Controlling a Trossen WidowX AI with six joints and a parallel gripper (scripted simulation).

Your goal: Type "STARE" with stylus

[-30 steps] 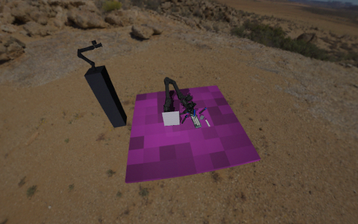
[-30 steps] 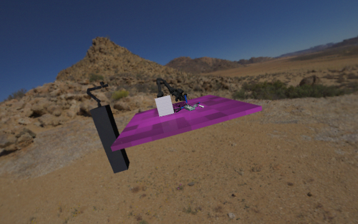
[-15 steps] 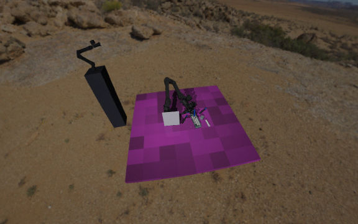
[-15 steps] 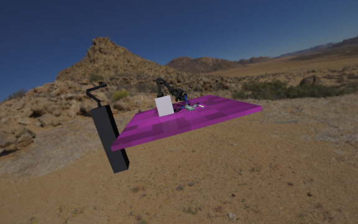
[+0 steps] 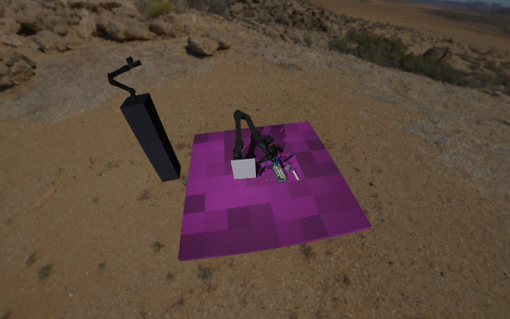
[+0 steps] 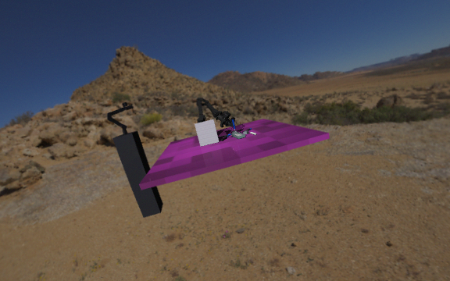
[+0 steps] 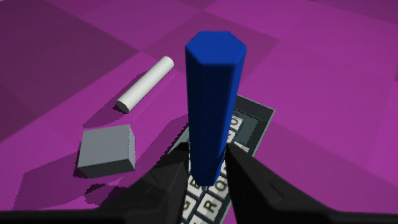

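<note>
Now: gripper tip 2 cm above the blue hexagonal stylus. From my gripper tip the other things lie so: white cylinder: 14 cm ahead, 10 cm below, 9 cm to the right; then grey block: 11 cm ahead, 10 cm below, 1 cm to the left.
</note>
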